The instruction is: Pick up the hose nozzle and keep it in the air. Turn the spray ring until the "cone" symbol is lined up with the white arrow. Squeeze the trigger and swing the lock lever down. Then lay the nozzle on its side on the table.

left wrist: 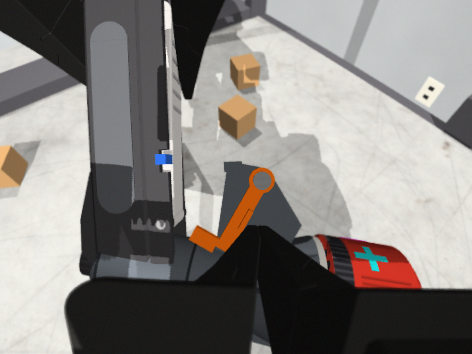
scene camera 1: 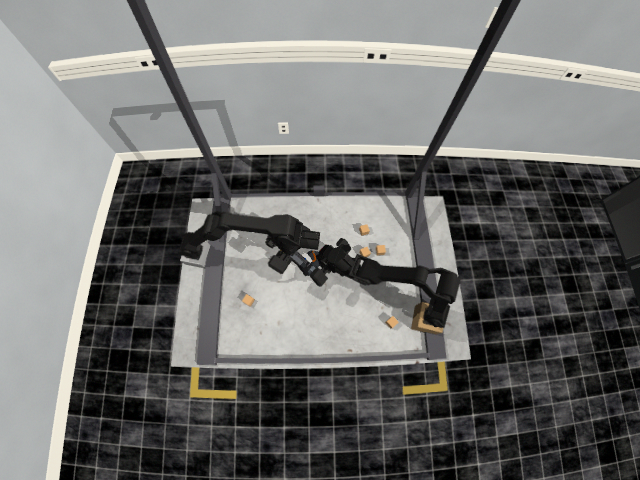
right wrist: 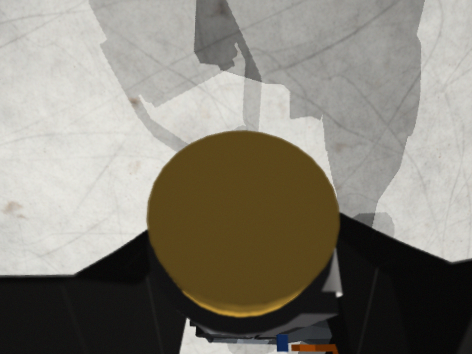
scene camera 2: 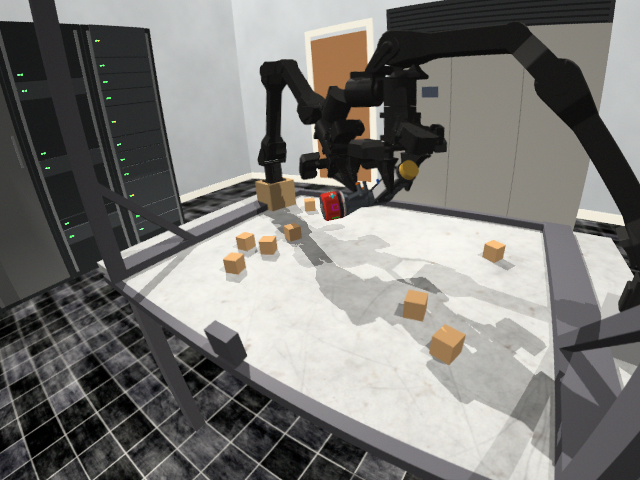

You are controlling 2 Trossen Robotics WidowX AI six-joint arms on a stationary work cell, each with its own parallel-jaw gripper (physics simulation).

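Places are measured from the left arm's base along level axes (x ahead, y left, z up), in millimetres.
Pixels of known places: left gripper, fingertip midpoint: [left wrist: 256,235] [scene camera 1: 316,256] [right wrist: 342,336] [scene camera 2: 355,190]; right gripper, fingertip midpoint: [left wrist: 153,96] [scene camera 1: 291,255] [right wrist: 248,211] [scene camera 2: 398,192]; left arm's base, origin of the base link: [scene camera 1: 432,317] [scene camera 2: 274,180]; right arm's base, origin of the base link: [scene camera 1: 194,251].
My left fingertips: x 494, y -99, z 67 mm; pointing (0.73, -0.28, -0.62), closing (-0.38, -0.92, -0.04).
Note:
For each thing: its top centre in the pictures, then the offset to it from my left fingertips. "*": a spot on its surface instead. Level surfaces: height alone.
- hose nozzle, surface spot: [scene camera 2: 360,199] * dx +10, dy +2, dz -17 mm
- orange lever, middle of its top: [left wrist: 242,202] dx +7, dy +4, dz +20 mm
- blue tab, surface spot: [left wrist: 162,159] * dx +33, dy +27, dz +24 mm
- marble table, its level: dz -158 mm
- wooden block, middle of its top: [scene camera 2: 274,180] [scene camera 1: 432,317] dx -494, dy +99, dz -67 mm
The hose nozzle [scene camera 1: 311,268] [scene camera 2: 360,199] is in the air, its red spray ring [scene camera 2: 332,205] [left wrist: 382,262] pointing left in scene camera 2. A cyan plus shows on the ring in the left wrist view; the white arrow and cone symbol cannot be made out. An orange lever [left wrist: 244,215] slants down-left in the left wrist view; a blue tab [left wrist: 162,159] sits at the handle. My right gripper [scene camera 1: 294,253] [right wrist: 248,211] is shut on the handle near its round brass end [scene camera 2: 408,169] [right wrist: 243,215]. My left gripper [left wrist: 256,235] is shut against the nozzle by the orange lever; its exact contact is hidden.
Several orange-brown cubes [scene camera 1: 248,299] [scene camera 1: 391,321] [scene camera 2: 415,304] [left wrist: 237,116] lie scattered on the marble table [scene camera 1: 310,330] [scene camera 2: 330,372]. A wooden block [scene camera 2: 275,193] stands under the left arm's base. Dark frame bars [scene camera 2: 573,289] border the table.

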